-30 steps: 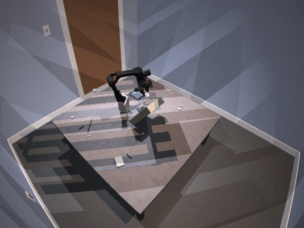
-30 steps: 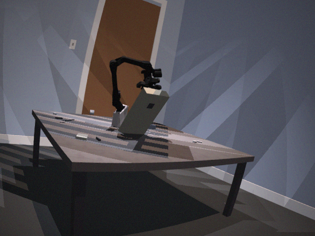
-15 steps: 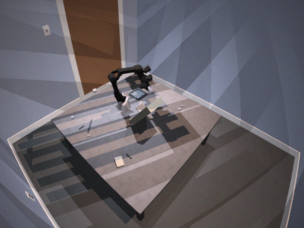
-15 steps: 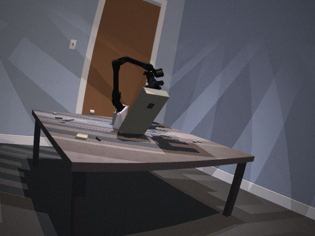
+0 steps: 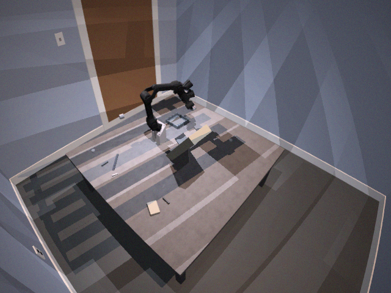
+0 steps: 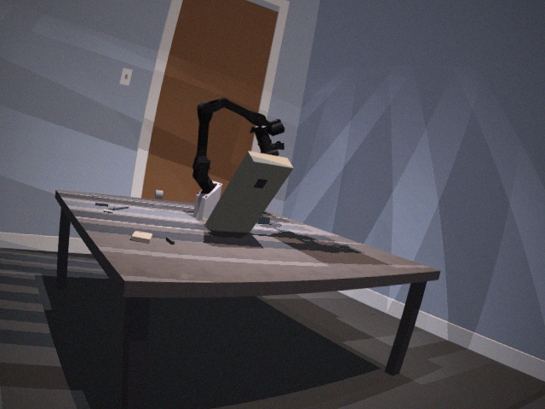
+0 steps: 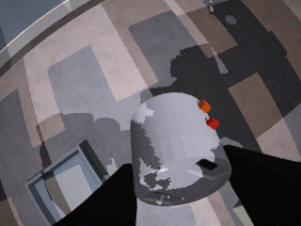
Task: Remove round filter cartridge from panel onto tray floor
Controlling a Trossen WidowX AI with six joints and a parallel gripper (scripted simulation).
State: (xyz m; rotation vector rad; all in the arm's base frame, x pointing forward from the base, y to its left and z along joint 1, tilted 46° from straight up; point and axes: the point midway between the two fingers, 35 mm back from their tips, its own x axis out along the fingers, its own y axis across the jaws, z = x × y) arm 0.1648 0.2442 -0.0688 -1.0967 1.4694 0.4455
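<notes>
My gripper tip is now 250 mm above the blue-grey tray, 180 mm past it and 50 mm to the right of it. The rest, counted from my gripper tip: pale flat card (750 mm to the right, 250 mm below, 230 mm ahead); then filter cartridge (right at my gripper tip); then service panel (280 mm to the right, 160 mm ahead, 90 mm below).
</notes>
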